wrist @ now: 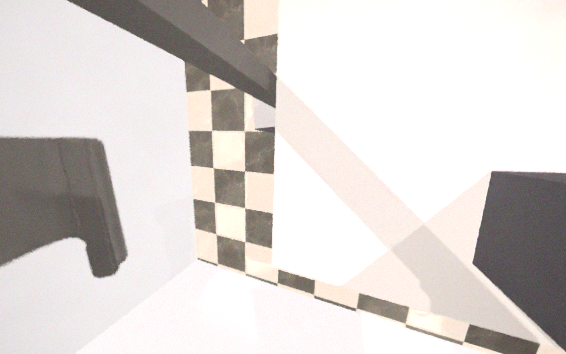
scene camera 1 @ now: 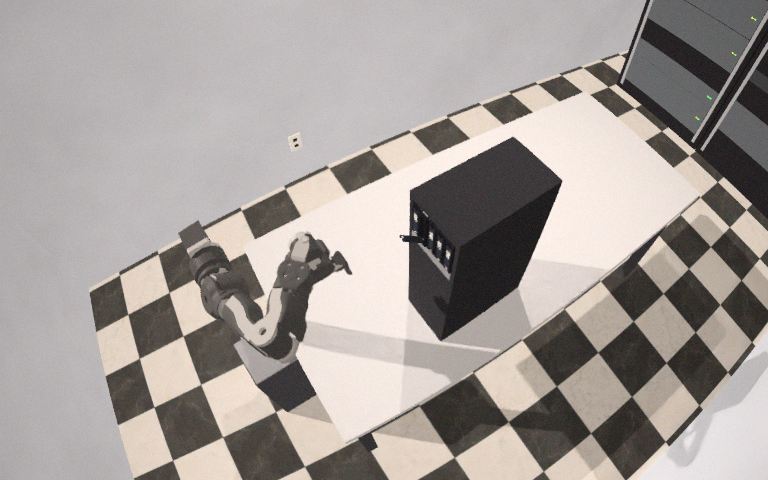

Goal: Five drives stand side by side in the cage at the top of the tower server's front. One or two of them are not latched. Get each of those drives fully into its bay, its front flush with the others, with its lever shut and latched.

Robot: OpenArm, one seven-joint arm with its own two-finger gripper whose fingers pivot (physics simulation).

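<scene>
The black tower server [scene camera 1: 498, 226] [wrist: 525, 240] stands upright on the white table; part of it shows at the right edge of the wrist view. Its drives [scene camera 1: 440, 245] stand side by side in the cage at the top of the front. One dark lever [scene camera 1: 410, 238] sticks out from the left part of the cage; which drive it belongs to is hard to tell. The other levers are too small to judge. My gripper [scene camera 1: 339, 263] [wrist: 190, 182] is open and empty, above the table, apart from the tower and in front of its drive side.
The white table [scene camera 1: 362, 226] [wrist: 380, 100] carries the tower; its near long edge runs below the tower. The arm's base box [scene camera 1: 277, 376] stands at the table's left end. Dark server racks [scene camera 1: 673, 62] stand on the checkered floor at the upper right. A wall outlet [scene camera 1: 295, 142] is behind.
</scene>
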